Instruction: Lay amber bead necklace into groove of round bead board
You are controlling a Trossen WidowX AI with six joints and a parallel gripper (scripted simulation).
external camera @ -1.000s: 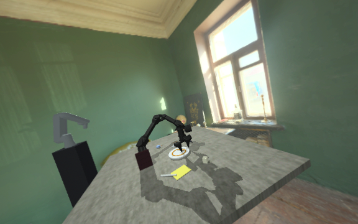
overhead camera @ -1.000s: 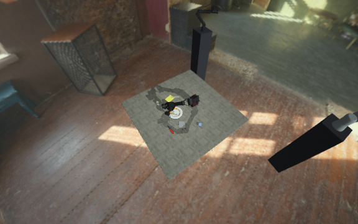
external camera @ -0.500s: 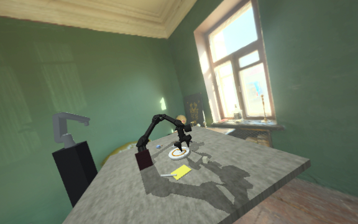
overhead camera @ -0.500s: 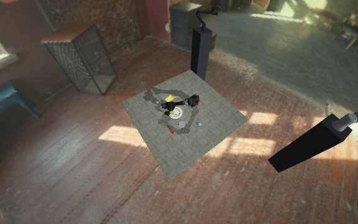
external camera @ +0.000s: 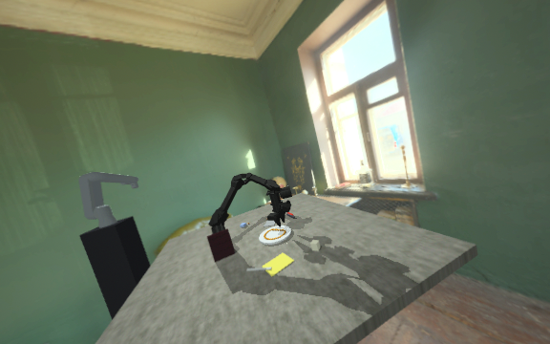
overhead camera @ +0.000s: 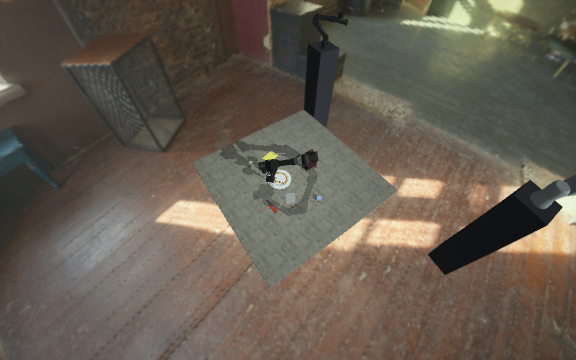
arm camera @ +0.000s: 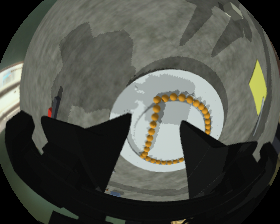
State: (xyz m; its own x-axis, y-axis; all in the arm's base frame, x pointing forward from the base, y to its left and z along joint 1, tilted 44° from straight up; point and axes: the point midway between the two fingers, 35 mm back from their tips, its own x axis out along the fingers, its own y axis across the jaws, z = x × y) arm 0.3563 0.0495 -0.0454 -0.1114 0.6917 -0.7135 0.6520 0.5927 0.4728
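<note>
Now: gripper tip 60 mm past the board, 10 mm to the right of it and 50 mm above it. Round my gripper tip: red tool 110 mm ahead, 220 mm to the left, 50 mm below; grey square 50 mm behind, 210 mm to the left, 50 mm below; small white cube 90 mm ahead, 260 mm to the right, 30 mm below.
</note>
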